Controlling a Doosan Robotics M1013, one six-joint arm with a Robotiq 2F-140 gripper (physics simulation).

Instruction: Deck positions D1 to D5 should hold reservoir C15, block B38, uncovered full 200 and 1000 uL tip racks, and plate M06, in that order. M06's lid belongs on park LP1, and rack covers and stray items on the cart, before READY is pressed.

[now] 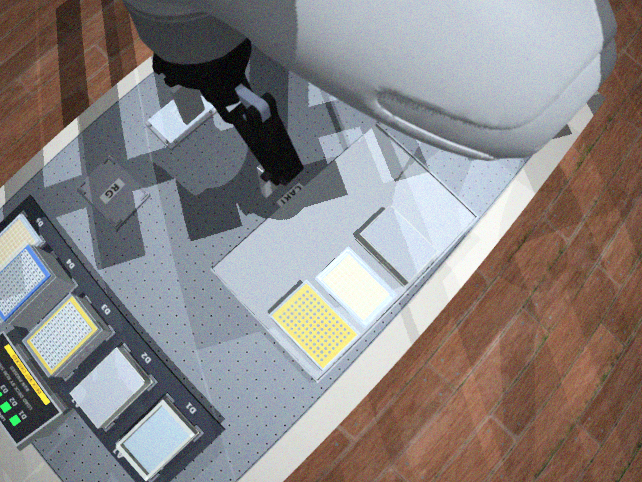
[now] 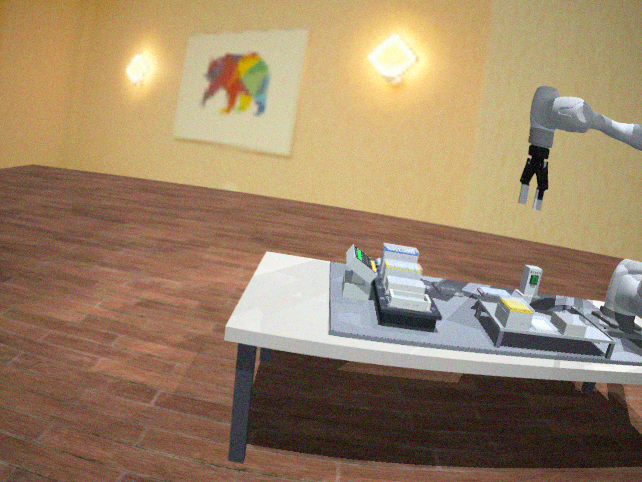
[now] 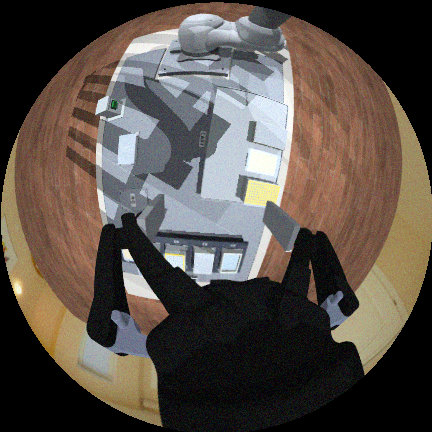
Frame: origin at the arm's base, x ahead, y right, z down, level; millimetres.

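Where they show: gripper, fingertip midpoint: (image 1: 231, 149) (image 2: 528, 206) (image 3: 216, 207); arm's base, origin of the base link: (image 2: 615, 322) (image 3: 199, 49).
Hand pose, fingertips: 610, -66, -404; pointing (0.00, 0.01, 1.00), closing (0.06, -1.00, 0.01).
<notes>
Things, the pixels of their top centre, and the offset from my fingertips, as dx, dy, dz. "pt": a spot on its surface instead.
- reservoir, middle of its top: (image 1: 154, 440) (image 2: 410, 295) (image 3: 230, 263) +401, -106, +332
- pale block, middle of its top: (image 1: 106, 387) (image 2: 406, 281) (image 3: 203, 263) +390, +17, +322
- uncovered yellow-rimmed tip rack, middle of its top: (image 1: 58, 334) (image 2: 403, 264) (image 3: 174, 266) +379, +141, +293
- taller blue-rimmed tip rack, middle of its top: (image 1: 12, 281) (image 2: 401, 247) +368, +264, +260
- pale yellow plate, middle of its top: (image 1: 8, 246) +357, +388, +350
- Park LP1, surface spot: (image 1: 168, 123) pt -72, +345, +404
- cart, middle of its top: (image 1: 350, 242) (image 2: 546, 320) (image 3: 248, 144) -104, -138, +356
- yellow-topped holed box, middle of its top: (image 1: 314, 324) (image 2: 516, 302) (image 3: 263, 194) +64, -188, +292
- cream plate, middle of its top: (image 1: 356, 286) (image 2: 540, 322) (image 3: 264, 162) -43, -200, +346
- grey cover-like box, middle of its top: (image 1: 399, 242) (image 2: 569, 318) (image 3: 271, 134) -151, -211, +320
- Pad RG, middle of its top: (image 1: 111, 189) (image 2: 448, 287) (image 3: 132, 200) +121, +331, +408
- READY post, middle of its top: (image 3: 101, 104) (image 2: 533, 267) -317, +421, +292
- status panel, surface spot: (image 1: 25, 386) pt +498, +132, +308
The reservoir (image 1: 158, 441) (image 2: 409, 300) (image 3: 230, 262) sits at D1 and a pale block (image 1: 109, 386) (image 3: 203, 262) at D2. An uncovered yellow-rimmed tip rack (image 1: 63, 334) is at D3, a taller blue-rimmed tip rack (image 1: 23, 280) at D4. A pale yellow plate (image 1: 18, 239) shows partly at D5; whether it is lidded I cannot tell. Park LP1 (image 1: 168, 123) (image 3: 127, 148) is partly shaded, its label unseen. The cart (image 1: 259, 254) (image 3: 215, 170) bears several items. My gripper (image 2: 530, 199) (image 3: 216, 207) is open and empty, high above the table.
On the cart stand a yellow-topped holed box (image 1: 313, 324) (image 2: 514, 311) (image 3: 261, 193), a cream plate (image 1: 355, 285) (image 3: 262, 163) and a grey cover-like box (image 1: 401, 246) (image 2: 569, 322). Pad RG (image 1: 111, 191), the READY post (image 2: 531, 281) (image 3: 111, 107) and the status panel (image 1: 25, 386) also show.
</notes>
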